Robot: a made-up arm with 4 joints. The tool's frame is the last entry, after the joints. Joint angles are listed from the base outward. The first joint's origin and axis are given. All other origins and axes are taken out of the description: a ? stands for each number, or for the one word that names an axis. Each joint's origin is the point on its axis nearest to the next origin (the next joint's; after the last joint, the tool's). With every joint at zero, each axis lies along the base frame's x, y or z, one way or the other. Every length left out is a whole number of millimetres.
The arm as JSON. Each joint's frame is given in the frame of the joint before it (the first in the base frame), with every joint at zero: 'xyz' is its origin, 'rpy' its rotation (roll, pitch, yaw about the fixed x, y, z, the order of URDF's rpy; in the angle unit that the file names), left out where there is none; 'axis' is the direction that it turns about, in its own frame. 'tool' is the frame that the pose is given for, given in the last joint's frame.
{
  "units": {
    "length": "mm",
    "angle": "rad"
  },
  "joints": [
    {
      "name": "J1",
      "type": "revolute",
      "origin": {
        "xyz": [
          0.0,
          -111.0,
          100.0
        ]
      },
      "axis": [
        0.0,
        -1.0,
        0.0
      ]
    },
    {
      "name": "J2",
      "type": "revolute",
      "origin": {
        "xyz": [
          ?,
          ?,
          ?
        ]
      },
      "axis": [
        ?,
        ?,
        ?
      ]
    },
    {
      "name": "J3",
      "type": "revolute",
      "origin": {
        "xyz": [
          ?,
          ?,
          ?
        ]
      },
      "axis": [
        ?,
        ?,
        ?
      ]
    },
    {
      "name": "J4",
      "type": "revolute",
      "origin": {
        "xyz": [
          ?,
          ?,
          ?
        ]
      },
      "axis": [
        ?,
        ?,
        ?
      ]
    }
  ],
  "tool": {
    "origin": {
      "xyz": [
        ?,
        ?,
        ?
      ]
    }
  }
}
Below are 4 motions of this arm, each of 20 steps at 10 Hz.
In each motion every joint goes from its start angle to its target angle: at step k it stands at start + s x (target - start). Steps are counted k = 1, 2, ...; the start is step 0. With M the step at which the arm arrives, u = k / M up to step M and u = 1 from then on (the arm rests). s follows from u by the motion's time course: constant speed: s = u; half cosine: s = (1 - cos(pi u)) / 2; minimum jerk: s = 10 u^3 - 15 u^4 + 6 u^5.
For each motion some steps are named. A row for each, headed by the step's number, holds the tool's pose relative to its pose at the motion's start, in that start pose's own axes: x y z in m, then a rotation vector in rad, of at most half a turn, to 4 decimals.
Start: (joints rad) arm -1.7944 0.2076 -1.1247 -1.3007
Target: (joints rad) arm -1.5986 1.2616 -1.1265 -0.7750
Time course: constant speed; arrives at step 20
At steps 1, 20:
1: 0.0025 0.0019 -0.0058 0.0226 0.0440 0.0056
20: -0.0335 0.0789 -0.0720 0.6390 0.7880 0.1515

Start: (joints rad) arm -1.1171 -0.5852 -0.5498 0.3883
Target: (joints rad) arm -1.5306 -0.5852 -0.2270 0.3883
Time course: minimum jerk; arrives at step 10
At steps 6, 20:
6: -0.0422 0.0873 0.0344 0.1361 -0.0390 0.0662
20: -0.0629 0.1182 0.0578 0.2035 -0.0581 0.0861

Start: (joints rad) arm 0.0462 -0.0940 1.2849 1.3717
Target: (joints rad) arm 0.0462 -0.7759 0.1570 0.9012
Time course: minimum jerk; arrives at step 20
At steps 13, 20:
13: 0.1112 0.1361 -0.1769 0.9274 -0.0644 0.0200
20: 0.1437 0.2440 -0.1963 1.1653 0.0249 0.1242

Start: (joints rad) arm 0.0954 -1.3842 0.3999 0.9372
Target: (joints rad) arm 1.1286 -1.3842 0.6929 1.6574
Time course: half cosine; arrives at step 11
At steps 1, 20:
1: -0.0031 0.0036 -0.0019 -0.0190 0.0096 0.0226
20: -0.2665 0.0654 -0.0987 -0.7151 0.7574 1.1888

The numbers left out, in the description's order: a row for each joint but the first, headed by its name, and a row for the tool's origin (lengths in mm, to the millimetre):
J2: xyz -114.0 0.0 -201.0, axis 0.0 0.0 -1.0
J3: xyz -62.0 -56.0 0.0, axis 0.0 -1.0 0.0
J4: xyz 367.0 0.0 -22.0, axis 0.0 0.0 1.0
tool: xyz 217.0 89.0 0.0

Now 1 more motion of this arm.
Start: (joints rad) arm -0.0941 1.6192 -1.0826 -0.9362
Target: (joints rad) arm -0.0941 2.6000 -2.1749 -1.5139
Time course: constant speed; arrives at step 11
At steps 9, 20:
9: -0.3520 -0.1437 -0.4618 -0.4613 1.1011 -0.4501
20: -0.4943 -0.1373 -0.4645 -0.5983 1.3158 -0.4152

